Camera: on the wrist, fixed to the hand. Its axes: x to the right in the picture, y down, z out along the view.
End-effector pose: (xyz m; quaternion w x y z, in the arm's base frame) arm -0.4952 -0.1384 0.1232 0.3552 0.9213 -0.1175 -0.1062
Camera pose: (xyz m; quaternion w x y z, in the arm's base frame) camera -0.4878 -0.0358 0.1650 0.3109 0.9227 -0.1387 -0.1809
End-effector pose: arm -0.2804 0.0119 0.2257 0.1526 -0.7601 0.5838 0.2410
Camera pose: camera -0.2230 -0.0028 0.3196 0.2288 -0.7391 0.5684 0.2798
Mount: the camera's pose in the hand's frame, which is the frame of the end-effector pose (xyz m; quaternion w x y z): -0.0276 -0.0465 -0.0970 0.9960 0.0348 -0.0814 -0.0119
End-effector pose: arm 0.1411 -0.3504 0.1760 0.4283 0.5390 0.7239 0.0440
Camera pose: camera 0.0432 -0.3537 0.2284 0.4673 0.5467 0.6941 -0.0303
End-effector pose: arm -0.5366 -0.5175 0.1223 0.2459 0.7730 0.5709 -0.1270
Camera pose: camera -0.5975 -0.4786 0.2067 0.2630 0.7613 0.5534 -0.2122
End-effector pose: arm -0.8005 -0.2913 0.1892 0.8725 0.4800 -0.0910 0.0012
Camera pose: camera -0.8082 -0.2327 0.0952 0.8449 0.5096 -0.1559 -0.0451
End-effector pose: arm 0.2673 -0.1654 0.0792 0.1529 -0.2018 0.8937 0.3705
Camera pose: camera 0.3014 -0.2587 0.1288 0.2365 -0.1761 0.8881 0.3525
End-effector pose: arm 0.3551 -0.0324 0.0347 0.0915 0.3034 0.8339 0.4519
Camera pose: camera 0.3161 -0.1353 0.0495 0.1538 0.3322 0.8424 0.3953
